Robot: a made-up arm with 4 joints. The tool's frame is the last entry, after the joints.
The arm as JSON. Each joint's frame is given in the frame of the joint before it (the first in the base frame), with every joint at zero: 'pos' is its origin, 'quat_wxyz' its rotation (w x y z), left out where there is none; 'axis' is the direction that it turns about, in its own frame. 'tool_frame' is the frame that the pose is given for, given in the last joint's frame.
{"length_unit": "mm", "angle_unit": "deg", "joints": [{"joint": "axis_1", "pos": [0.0, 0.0, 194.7], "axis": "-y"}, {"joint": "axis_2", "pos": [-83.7, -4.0, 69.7], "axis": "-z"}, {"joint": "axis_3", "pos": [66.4, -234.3, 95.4], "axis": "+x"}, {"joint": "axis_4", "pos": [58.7, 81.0, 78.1], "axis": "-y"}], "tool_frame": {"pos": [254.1, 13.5, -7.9]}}
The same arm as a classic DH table. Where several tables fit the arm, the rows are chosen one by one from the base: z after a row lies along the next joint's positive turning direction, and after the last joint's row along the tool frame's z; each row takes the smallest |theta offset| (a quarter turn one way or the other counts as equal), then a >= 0, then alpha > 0; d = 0 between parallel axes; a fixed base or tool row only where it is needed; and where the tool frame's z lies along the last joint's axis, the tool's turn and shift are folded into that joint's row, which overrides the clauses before.
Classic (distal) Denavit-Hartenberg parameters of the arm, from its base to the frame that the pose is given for. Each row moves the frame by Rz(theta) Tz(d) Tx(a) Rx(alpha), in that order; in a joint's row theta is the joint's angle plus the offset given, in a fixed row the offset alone. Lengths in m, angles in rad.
base (fixed): theta_offset 0.0000, d 0.1947, a 0.0000, alpha 1.5708
axis_1: theta_offset 0.0000, d 0.0040, a -0.0837, alpha 1.5708
axis_2: theta_offset 1.5708, d -0.1651, a 0.2343, alpha 1.5708
axis_3: theta_offset -1.5708, d 0.1251, a 0.0781, alpha -1.5708
axis_4: theta_offset -1.5708, d -0.0945, a 0.2541, alpha -1.5708
tool (fixed): theta_offset 0.0000, d -0.0079, a 0.0000, alpha 0.0000

